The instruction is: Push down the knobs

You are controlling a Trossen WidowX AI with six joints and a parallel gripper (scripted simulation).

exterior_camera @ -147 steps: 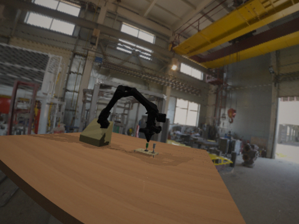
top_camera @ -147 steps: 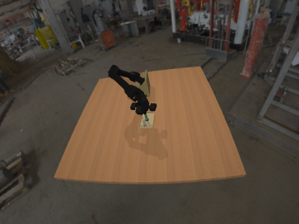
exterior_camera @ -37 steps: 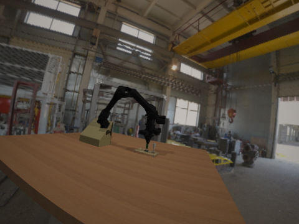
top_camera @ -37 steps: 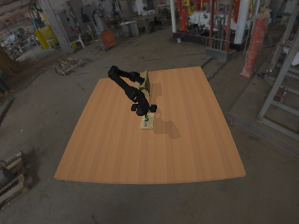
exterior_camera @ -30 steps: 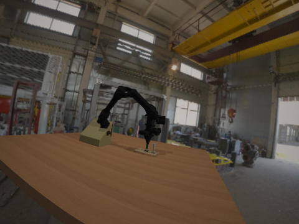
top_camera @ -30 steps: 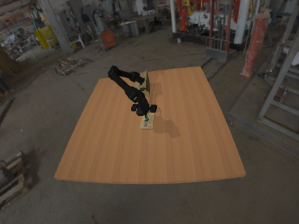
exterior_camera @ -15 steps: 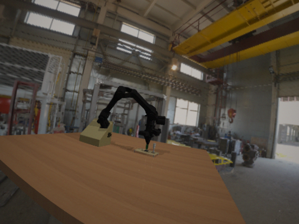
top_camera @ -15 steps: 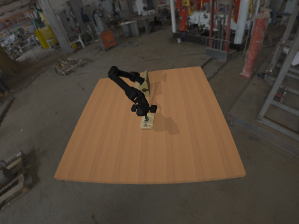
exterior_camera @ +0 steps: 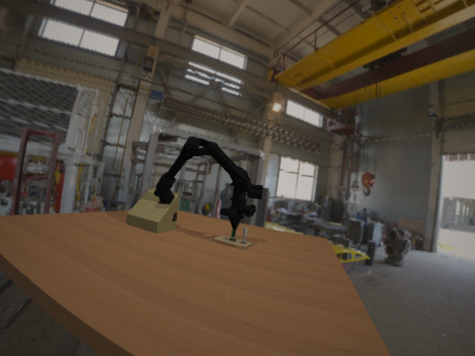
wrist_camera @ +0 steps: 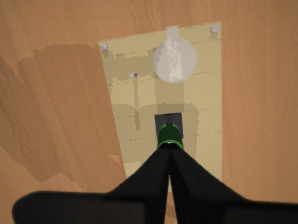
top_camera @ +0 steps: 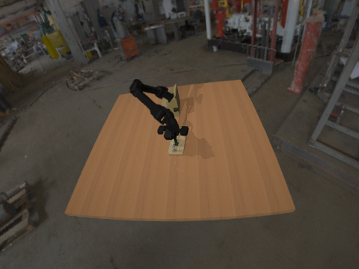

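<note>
My gripper tip is 50 mm short of the grey knob, 20 mm to the left of it and 10 mm below it.
</note>
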